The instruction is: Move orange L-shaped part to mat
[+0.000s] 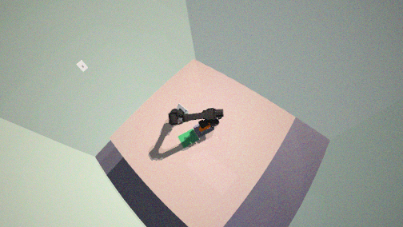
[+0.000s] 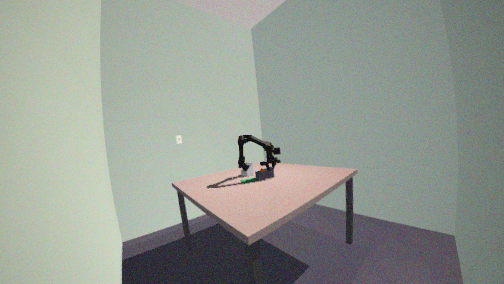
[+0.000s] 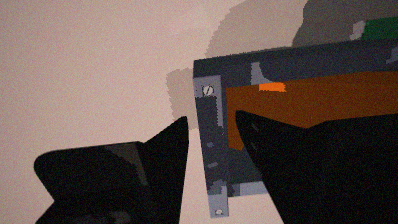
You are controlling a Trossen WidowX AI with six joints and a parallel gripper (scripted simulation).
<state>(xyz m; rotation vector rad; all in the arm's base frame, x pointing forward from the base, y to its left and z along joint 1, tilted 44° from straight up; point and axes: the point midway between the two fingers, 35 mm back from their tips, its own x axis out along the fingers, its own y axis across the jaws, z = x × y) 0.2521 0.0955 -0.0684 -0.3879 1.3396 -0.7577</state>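
The orange L-shaped part lies 4 cm to the right of my gripper tip, 2 cm behind it and 1 cm below it. From my gripper tip the other things lie so: green mat: 21 cm to the right, 6 cm below, 6 cm behind.
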